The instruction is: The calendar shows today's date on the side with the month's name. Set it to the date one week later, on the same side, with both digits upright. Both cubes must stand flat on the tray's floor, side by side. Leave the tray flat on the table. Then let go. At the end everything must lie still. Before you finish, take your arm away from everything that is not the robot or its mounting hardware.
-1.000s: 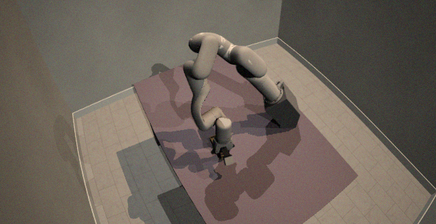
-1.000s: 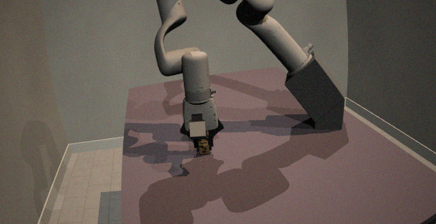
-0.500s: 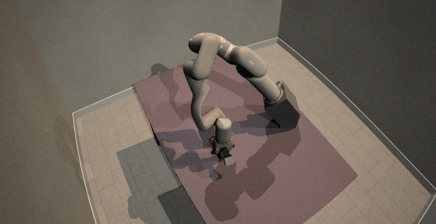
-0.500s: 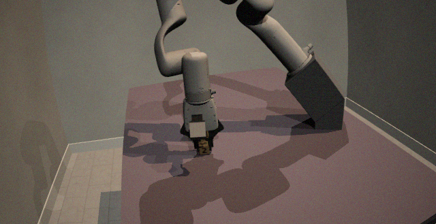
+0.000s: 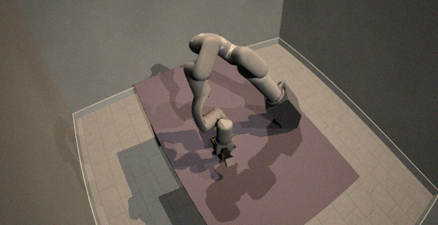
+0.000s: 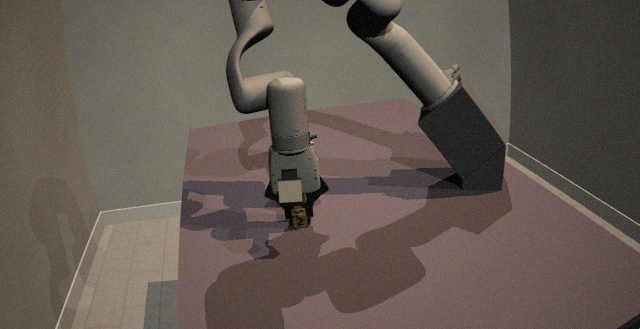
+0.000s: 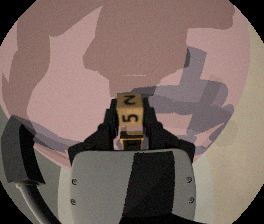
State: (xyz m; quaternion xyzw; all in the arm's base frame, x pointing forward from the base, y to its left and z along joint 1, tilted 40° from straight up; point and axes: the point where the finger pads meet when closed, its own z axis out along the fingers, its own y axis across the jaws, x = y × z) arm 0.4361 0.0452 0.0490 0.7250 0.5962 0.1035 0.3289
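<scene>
Now: the yellow digit cube 10 mm below my hand. The rest, counted from my hand: tray: 40 mm behind, 100 mm to the right, 20 mm below.
</scene>
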